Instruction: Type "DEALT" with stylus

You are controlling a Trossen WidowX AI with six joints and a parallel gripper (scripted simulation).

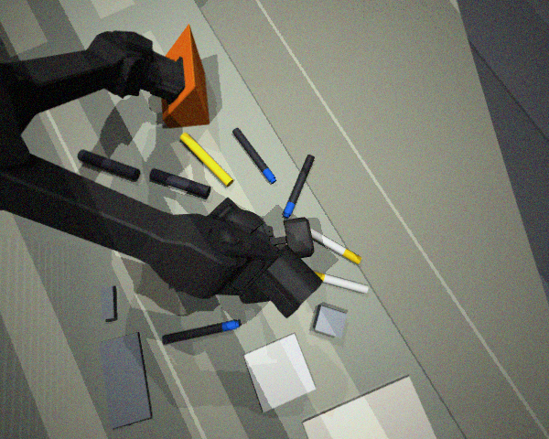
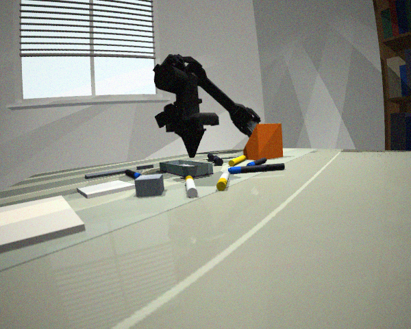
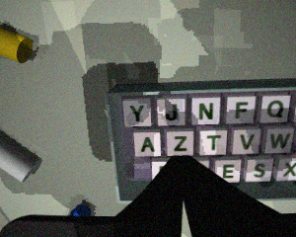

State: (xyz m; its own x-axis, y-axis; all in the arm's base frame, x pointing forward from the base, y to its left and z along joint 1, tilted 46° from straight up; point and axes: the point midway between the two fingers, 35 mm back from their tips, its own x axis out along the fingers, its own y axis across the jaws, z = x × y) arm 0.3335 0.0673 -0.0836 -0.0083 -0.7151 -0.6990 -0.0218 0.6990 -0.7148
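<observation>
Right now my gripper tip is 190 mm to the left of the stylus, 80 mm past it and 40 mm above it. From my gripper tip the other things lie so: flat white pad 220 mm ahead, 40 mm below, 10 mm to the left; then yellow stick 200 mm behind, 80 mm to the right, 30 mm below; then grey cube 150 mm ahead, 120 mm to the left, 30 mm below.
</observation>
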